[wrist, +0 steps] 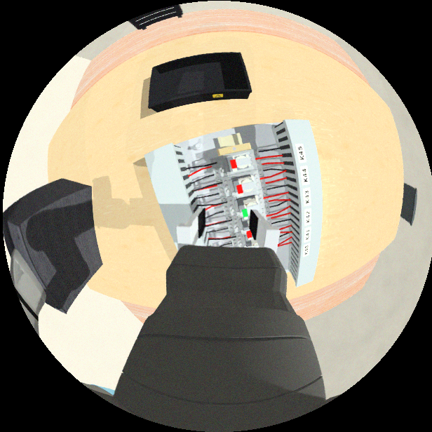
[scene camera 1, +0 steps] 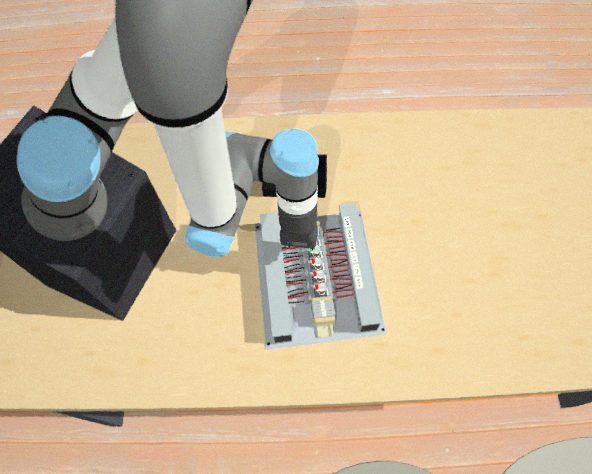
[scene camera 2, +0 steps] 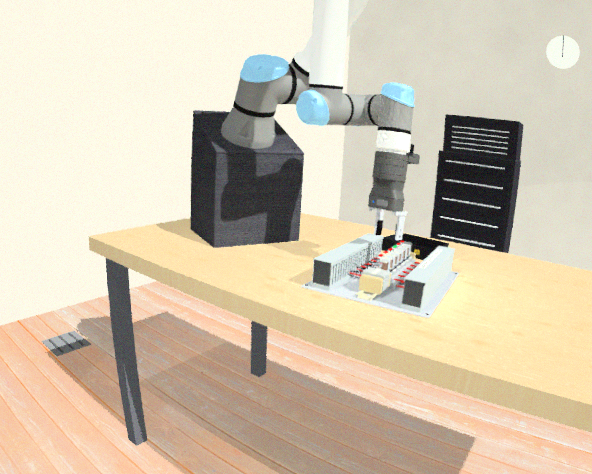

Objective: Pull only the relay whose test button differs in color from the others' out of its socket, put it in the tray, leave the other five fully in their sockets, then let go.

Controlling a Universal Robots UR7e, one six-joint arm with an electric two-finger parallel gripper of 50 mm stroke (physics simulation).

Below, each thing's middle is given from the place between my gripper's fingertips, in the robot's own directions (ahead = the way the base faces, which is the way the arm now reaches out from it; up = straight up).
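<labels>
There is the grey panel (scene camera 1: 346,326), and my gripper is 40 mm short of it, 40 mm to the left of it and 80 mm above it.
</labels>
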